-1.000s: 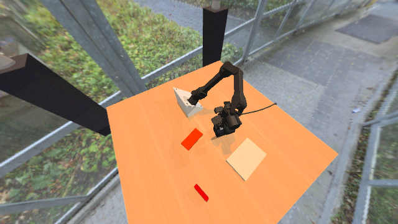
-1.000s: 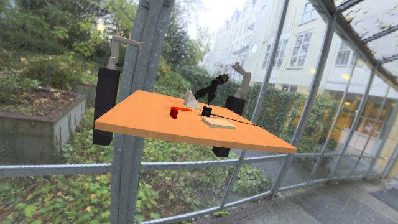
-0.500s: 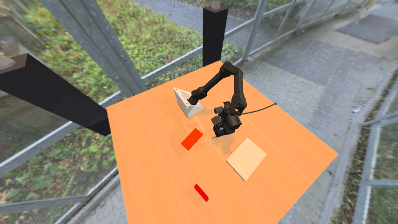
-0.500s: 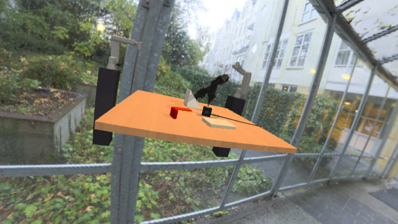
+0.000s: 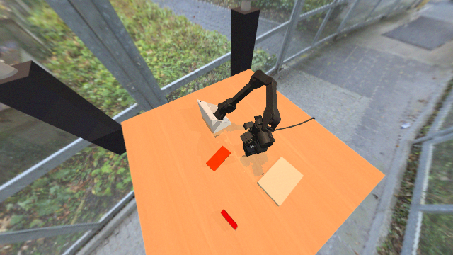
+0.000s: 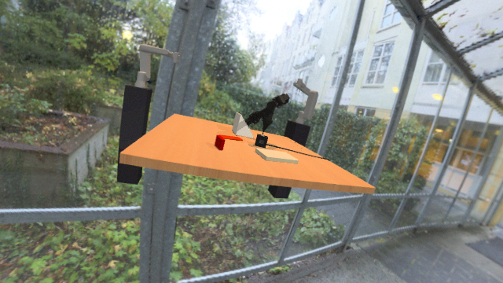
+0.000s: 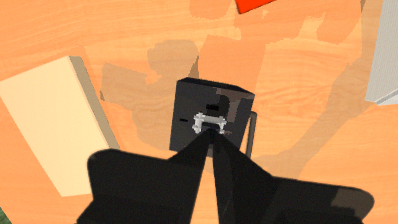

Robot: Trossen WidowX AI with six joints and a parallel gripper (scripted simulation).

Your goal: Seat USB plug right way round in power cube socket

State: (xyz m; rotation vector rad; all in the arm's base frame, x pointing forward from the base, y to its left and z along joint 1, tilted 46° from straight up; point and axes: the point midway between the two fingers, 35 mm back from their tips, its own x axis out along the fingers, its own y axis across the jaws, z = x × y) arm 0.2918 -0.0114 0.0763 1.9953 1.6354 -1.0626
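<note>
Now: the grey USB plug 2 cm below my gripper tip. Also, from my gripper tip: red bar: 21 cm ahead, 34 cm to the right, 8 cm below.
</note>
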